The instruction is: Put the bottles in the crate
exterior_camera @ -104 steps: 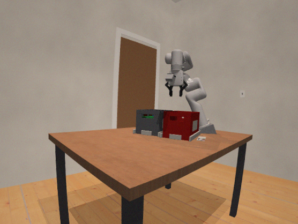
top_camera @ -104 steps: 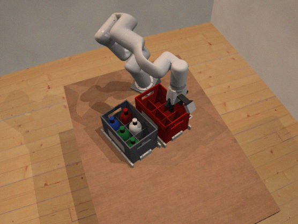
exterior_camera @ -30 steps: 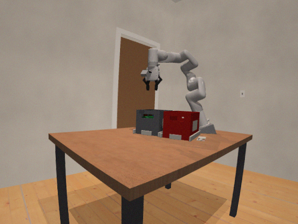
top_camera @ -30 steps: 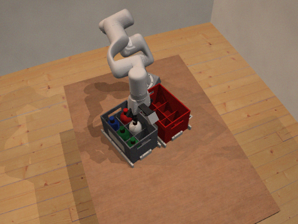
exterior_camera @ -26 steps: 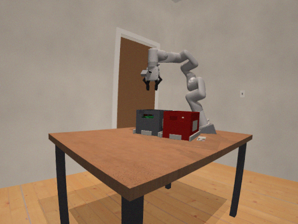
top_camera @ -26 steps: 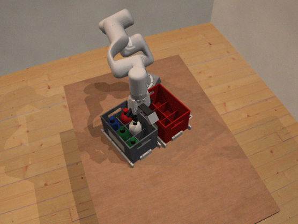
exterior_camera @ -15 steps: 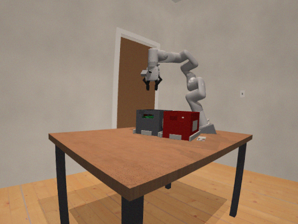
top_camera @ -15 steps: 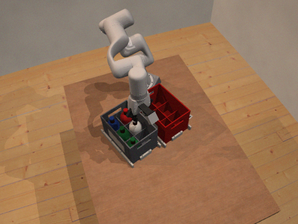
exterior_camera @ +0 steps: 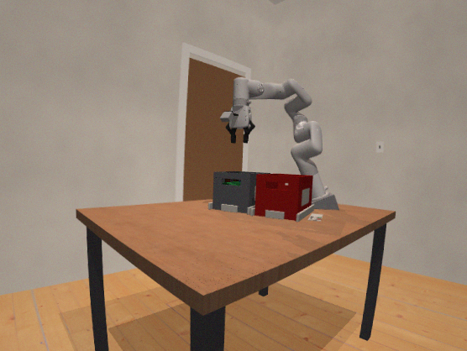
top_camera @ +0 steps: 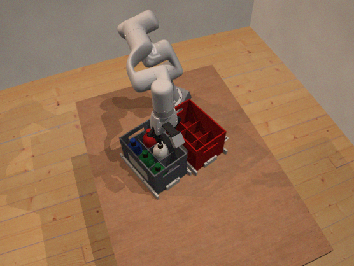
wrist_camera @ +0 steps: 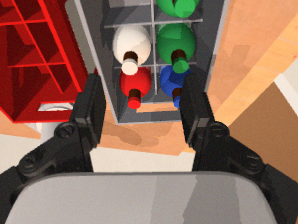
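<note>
Right now the red bottle is 180 mm behind my hand, 30 mm to the right of it and 240 mm below it. Also, from my hand: white bottle (100 mm behind, 240 mm below); grey crate (80 mm behind, 40 mm to the right, 250 mm below); green bottle (70 mm behind, 80 mm to the right, 240 mm below).
</note>
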